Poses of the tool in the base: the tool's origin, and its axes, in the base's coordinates. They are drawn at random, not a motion.
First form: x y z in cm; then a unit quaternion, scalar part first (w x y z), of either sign.
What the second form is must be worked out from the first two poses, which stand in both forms.
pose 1, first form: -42.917 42.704 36.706 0.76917 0.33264 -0.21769 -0.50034
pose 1, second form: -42.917 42.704 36.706 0.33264 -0.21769 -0.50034 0.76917
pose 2, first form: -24.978 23.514 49.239 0.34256 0.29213 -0.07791 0.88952
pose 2, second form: -24.978 23.514 49.239 0.29213 -0.07791 0.88952 0.34256
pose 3, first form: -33.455 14.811 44.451 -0.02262 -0.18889 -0.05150 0.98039
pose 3, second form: -33.455 14.811 44.451 0.18889 0.05150 -0.98039 0.02262
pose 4, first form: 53.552 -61.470 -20.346 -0.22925 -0.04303 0.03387 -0.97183
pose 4, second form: 53.552 -61.470 -20.346 0.04303 -0.03387 0.97183 0.22925
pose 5, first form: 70.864 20.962 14.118 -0.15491 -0.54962 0.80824 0.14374
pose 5, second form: 70.864 20.962 14.118 0.54962 -0.80824 -0.14374 0.15491
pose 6, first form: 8.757 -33.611 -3.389 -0.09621 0.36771 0.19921 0.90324
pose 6, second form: 8.757 -33.611 -3.389 -0.36771 -0.19921 -0.90324 0.09621
